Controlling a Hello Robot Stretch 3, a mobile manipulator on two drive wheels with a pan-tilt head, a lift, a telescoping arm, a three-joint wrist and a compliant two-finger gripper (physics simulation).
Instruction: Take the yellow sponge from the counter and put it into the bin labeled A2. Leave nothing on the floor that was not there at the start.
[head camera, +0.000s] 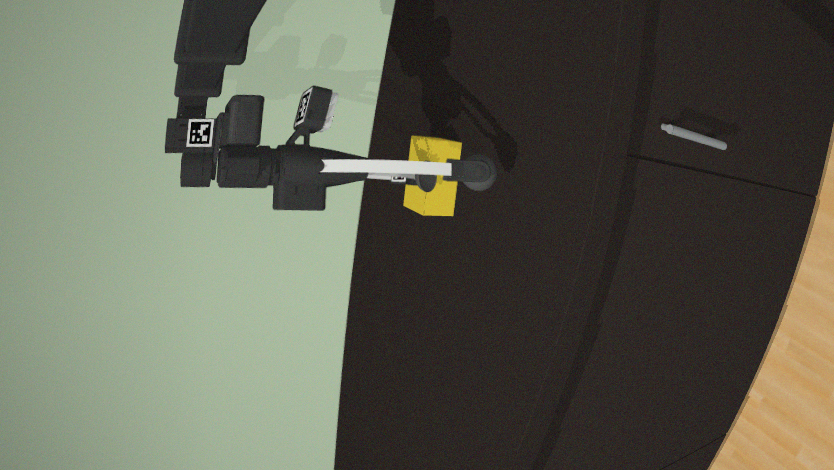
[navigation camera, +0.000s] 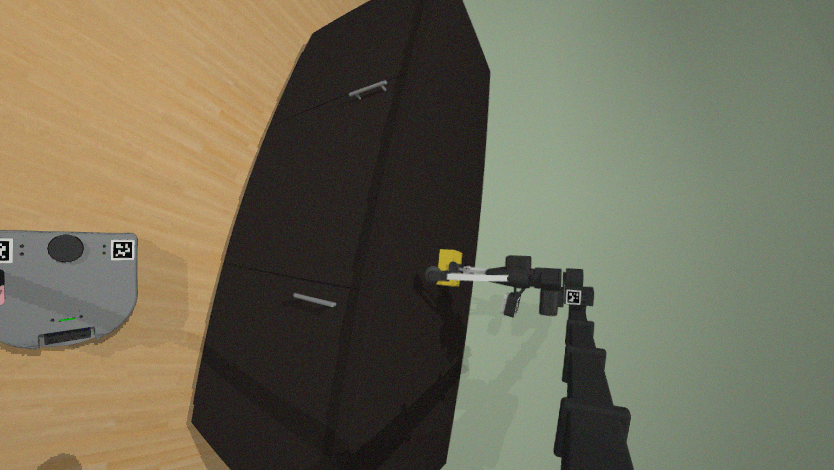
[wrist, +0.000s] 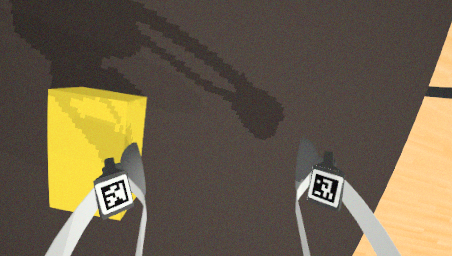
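Seen in the pictures: gripper, fingertip midpoint: (head camera: 464, 175) (navigation camera: 437, 270) (wrist: 220, 158); robot's base at its link origin: (navigation camera: 67, 247).
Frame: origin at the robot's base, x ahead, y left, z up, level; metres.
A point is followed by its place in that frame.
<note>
The yellow sponge (head camera: 438, 201) {x 0.010, y -0.720, z 0.935 m} (navigation camera: 449, 256) {x 0.010, y -0.720, z 0.942 m} (wrist: 75, 150) {x -0.032, y -0.752, z 0.955 m} is a block on the dark counter (head camera: 496, 291) {x 0.112, y -0.610, z 0.910 m} (navigation camera: 431, 145) {x 0.312, y -0.658, z 0.910 m} (wrist: 350, 50) {x -0.116, y -0.517, z 0.910 m}, near its edge by the green wall. My gripper (head camera: 453, 175) {x -0.023, y -0.639, z 0.945 m} (navigation camera: 442, 271) {x -0.023, y -0.639, z 0.945 m} (wrist: 220, 158) {x -0.023, y -0.639, z 0.945 m} is open, with nothing between its fingers. It is turned so that one finger is above the other in the head view. In the wrist view the sponge lies at the left, partly behind the left finger and outside the gap. Whether that finger touches it I cannot tell. The bin labeled A2 does not show in these views.
The green wall (head camera: 175, 321) {x 0.279, y -1.202, z 1.288 m} (navigation camera: 641, 145) {x 0.450, y -1.252, z 1.554 m} runs beside the counter. The cabinet front has bar handles, one (head camera: 694, 136) {x -0.088, y -0.411, z 0.759 m} at the right of the head view and another (navigation camera: 368, 88) {x 0.487, y -0.571, z 0.748 m} high in the navigation view. My base (navigation camera: 105, 286) {x -0.108, y -0.087, z 0.160 m} stands on the wooden floor (navigation camera: 145, 116) {x 0.472, y -0.181, z 0.000 m}.
</note>
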